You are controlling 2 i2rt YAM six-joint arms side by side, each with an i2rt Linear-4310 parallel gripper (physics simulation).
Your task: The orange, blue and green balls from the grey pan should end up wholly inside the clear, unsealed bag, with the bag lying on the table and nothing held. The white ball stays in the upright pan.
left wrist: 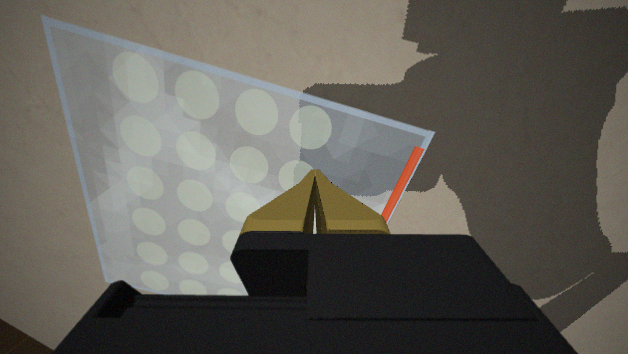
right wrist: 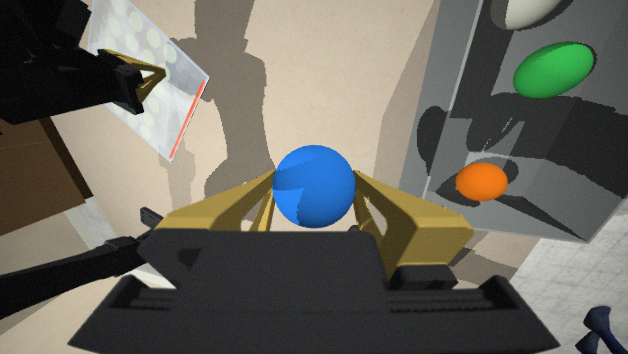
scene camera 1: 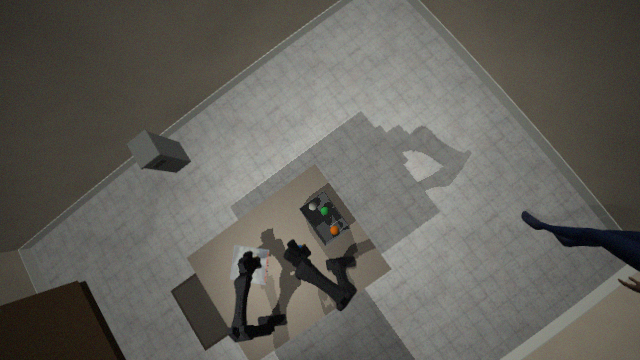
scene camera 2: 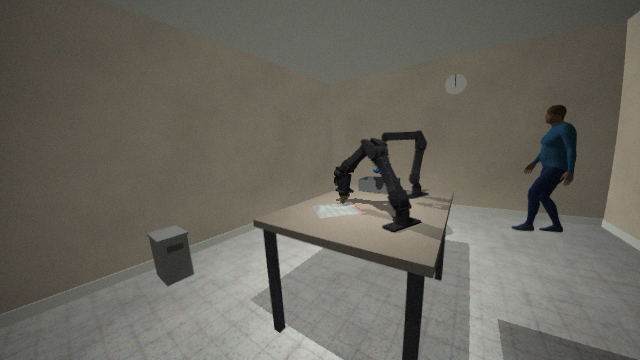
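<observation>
The clear bag [scene camera 1: 260, 276] [scene camera 2: 327, 211] [left wrist: 200, 165] [right wrist: 182, 75] lies flat on the table, with pale dots and a red strip along one edge. My left gripper [left wrist: 315, 176] [right wrist: 164, 72] is shut, its fingertips together above the bag near the red strip. My right gripper [right wrist: 314, 177] is shut on the blue ball [right wrist: 314, 186] [scene camera 2: 376, 169] and holds it above the table, between bag and pan. The grey pan [scene camera 2: 370, 185] [right wrist: 452, 80] stands upright. In it are the orange ball [scene camera 1: 335, 230] [right wrist: 481, 181], the green ball [scene camera 1: 324, 211] [right wrist: 553, 70] and the white ball [scene camera 1: 312, 206] [right wrist: 530, 11].
The table [scene camera 1: 207, 255] [scene camera 2: 295, 220] has a dark flat panel [scene camera 1: 199, 311] beside its left edge in scene camera 1. A grey bin [scene camera 1: 159, 152] [scene camera 2: 171, 256] stands on the floor. A person [scene camera 2: 555, 145] stands beyond the table. A brown cabinet [scene camera 1: 50, 320] is at lower left.
</observation>
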